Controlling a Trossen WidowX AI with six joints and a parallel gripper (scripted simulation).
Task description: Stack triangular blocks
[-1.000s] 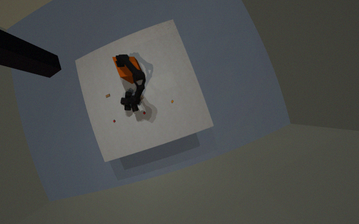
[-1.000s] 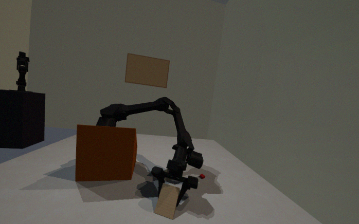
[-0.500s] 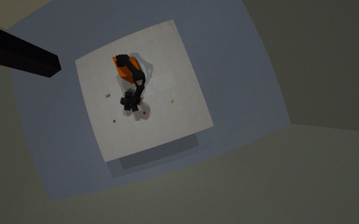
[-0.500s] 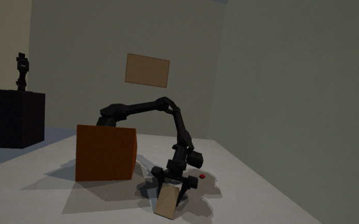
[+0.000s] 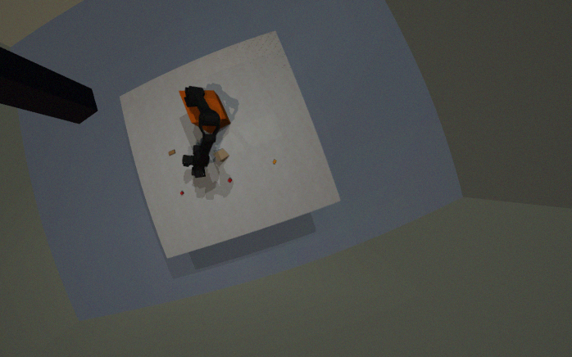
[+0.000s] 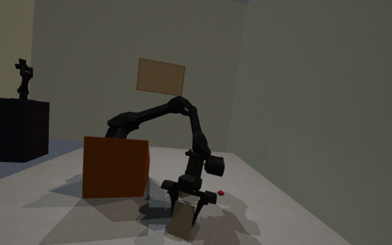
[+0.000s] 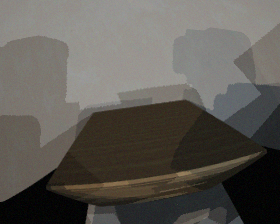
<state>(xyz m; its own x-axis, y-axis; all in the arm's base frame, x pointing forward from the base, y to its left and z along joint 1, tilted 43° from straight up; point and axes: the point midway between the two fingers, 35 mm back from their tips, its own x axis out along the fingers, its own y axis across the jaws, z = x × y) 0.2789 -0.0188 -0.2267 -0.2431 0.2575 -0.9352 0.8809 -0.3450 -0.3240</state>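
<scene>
The tan piece lies 150 mm behind my gripper tip, 160 mm to the right of it and 20 mm below it. From my gripper tip the other things lie so: tan triangular block: 10 mm to the left, 10 mm above; orange piece: 220 mm ahead, 460 mm to the left, 20 mm below; red cube: 210 mm ahead, 150 mm to the left, 20 mm below.
</scene>
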